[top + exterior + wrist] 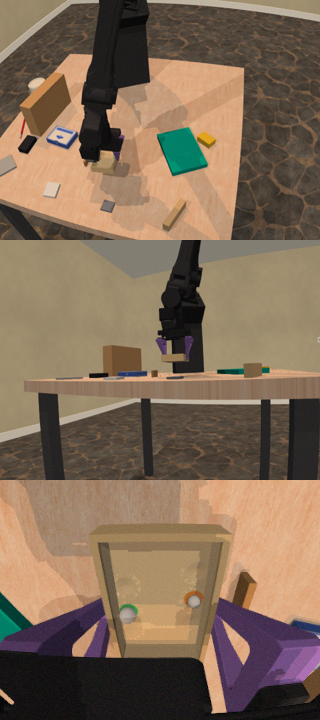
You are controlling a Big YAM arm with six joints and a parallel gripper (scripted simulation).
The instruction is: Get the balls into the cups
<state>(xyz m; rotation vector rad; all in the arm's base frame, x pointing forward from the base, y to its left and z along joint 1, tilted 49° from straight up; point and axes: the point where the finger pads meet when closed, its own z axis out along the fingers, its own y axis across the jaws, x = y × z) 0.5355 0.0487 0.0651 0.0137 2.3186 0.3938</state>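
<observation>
Right now the grey tile is 13 cm ahead of my hand, 5 cm to the left of it and 6 cm below it. Also, from my hand: green book (13 cm behind, 20 cm to the left, 5 cm below); then wooden puzzle (1 cm below); then white tile (14 cm ahead, 15 cm to the right, 6 cm below).
</observation>
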